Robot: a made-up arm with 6 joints. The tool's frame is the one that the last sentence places.
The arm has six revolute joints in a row. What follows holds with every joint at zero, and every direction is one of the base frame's.
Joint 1 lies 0.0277 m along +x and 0.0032 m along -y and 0.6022 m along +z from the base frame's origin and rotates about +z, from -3.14 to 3.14 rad.
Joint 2 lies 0.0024 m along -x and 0.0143 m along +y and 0.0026 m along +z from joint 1 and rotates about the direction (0, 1, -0.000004), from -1.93 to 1.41 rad.
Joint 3 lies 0.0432 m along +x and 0.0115 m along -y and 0.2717 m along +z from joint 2 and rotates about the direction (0, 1, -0.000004), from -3.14 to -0.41 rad.
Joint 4 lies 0.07 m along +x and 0.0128 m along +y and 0.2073 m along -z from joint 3 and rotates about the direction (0, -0.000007, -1), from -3.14 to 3.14 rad.
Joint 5 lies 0.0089 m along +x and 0.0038 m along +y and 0.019 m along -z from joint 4 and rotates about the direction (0, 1, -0.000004), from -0.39 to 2.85 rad.
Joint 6 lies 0.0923 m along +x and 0.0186 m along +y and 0.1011 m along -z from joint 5 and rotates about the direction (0, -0.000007, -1), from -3.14 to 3.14 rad.
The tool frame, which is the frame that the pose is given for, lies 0.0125 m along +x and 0.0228 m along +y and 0.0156 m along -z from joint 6; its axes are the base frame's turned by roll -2.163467, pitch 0.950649 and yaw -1.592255 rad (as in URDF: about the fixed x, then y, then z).
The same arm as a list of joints. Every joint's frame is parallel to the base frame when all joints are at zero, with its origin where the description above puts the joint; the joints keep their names.
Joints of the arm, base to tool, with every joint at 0 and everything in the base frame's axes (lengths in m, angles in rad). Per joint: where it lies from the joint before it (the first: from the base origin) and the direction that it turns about. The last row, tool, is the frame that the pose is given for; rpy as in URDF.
joint 1: xyz 0.0277 -0.0032 0.6022 axis +z
joint 2: xyz -0.0024 0.0143 0.0026 axis +y
joint 3: xyz 0.0432 -0.0115 0.2717 axis +y
joint 4: xyz 0.07 0.0128 -0.2073 axis -z
joint 5: xyz 0.0089 0.0038 -0.019 axis +y
joint 6: xyz 0.0923 0.0186 -0.1011 axis -z
tool: xyz 0.0125 0.0228 -0.0156 rpy -2.1635 0.9506 -1.5923
Joint limits (rad, base to tool): -3.14..3.14 -1.93..1.41 -3.14..-0.41 -3.14..3.14 -0.39..2.85 -3.14..3.14

